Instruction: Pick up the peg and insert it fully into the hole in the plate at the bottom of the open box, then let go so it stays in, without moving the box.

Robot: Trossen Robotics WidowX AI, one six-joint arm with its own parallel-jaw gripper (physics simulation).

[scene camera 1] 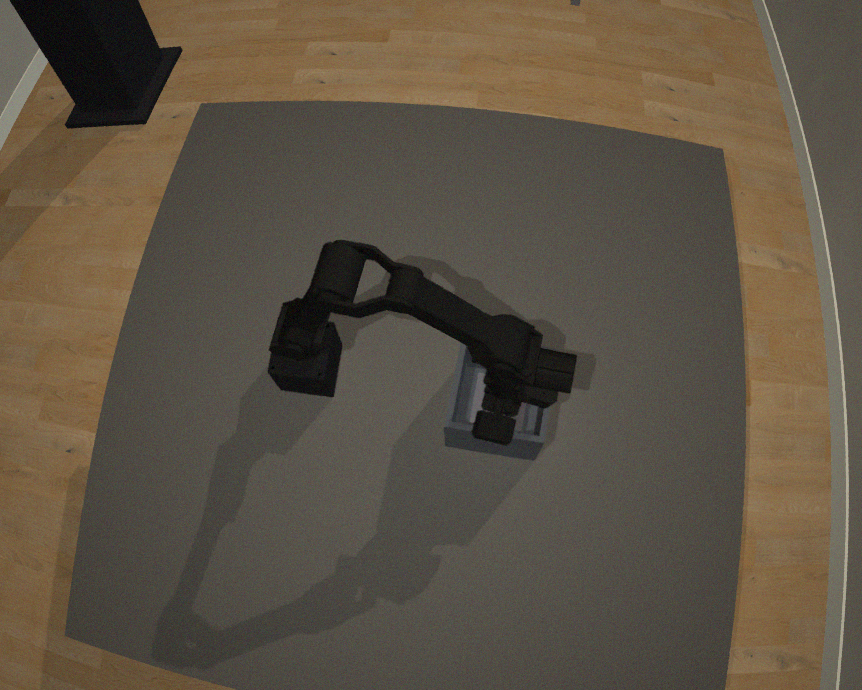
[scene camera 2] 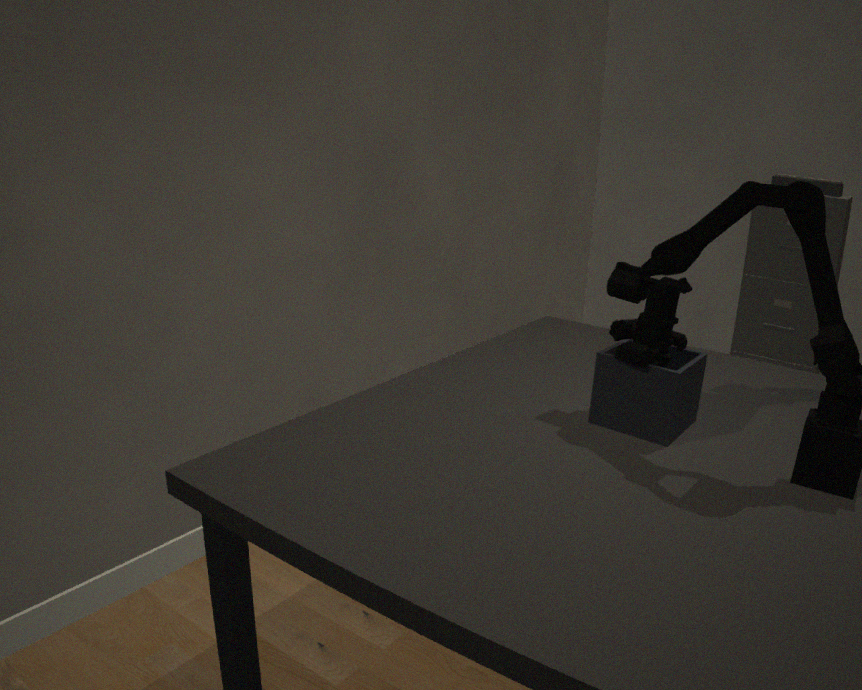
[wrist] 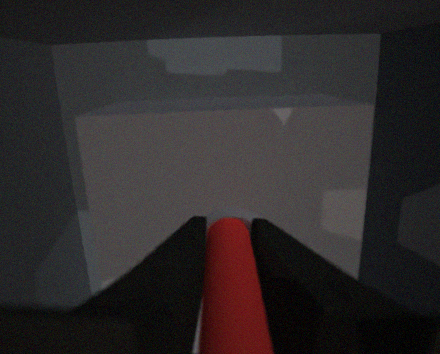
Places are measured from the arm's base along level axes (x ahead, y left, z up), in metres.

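Where they show: gripper, fingertip midpoint: (scene camera 1: 505, 400) (wrist: 228, 231); arm's base, link origin: (scene camera 1: 301, 345) (scene camera 2: 837, 423).
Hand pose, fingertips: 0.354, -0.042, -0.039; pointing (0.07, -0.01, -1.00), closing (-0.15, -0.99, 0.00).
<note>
Each offset is from my fingertips to the top centre of the thing, as dx, dy, dz. "spot": to the spot under its first point. Level surfaces: height alone.
A red peg {spot: +0.004, +0.001, +0.035} (wrist: 232, 290) is held between the two dark fingers of my gripper (wrist: 228, 231); its tip points at the hole in the pale plate {-0.009, +0.000, -0.003} (wrist: 215, 160). A thin arc of the hole's rim {spot: +0.004, -0.002, -0.004} (wrist: 231, 214) shows just behind the peg's tip, and the rest of the hole is hidden. Whether the tip is inside the hole I cannot tell. The plate lies at the bottom of the open blue-grey box {-0.009, +0.000, +0.074} (scene camera 1: 494, 441) (scene camera 2: 636, 401) (wrist: 30, 125). The gripper's fingers are down inside the box, and the peg and fingertips are hidden in both scene views.
The box walls stand close around the fingers. The box stands on the grey table top {dz -0.064} (scene camera 1: 323, 489) (scene camera 2: 445, 460). The arm's base (scene camera 1: 305, 363) (scene camera 2: 826, 456) stands beside it on the same table. A grey cabinet (scene camera 2: 769, 302) stands behind the table.
</note>
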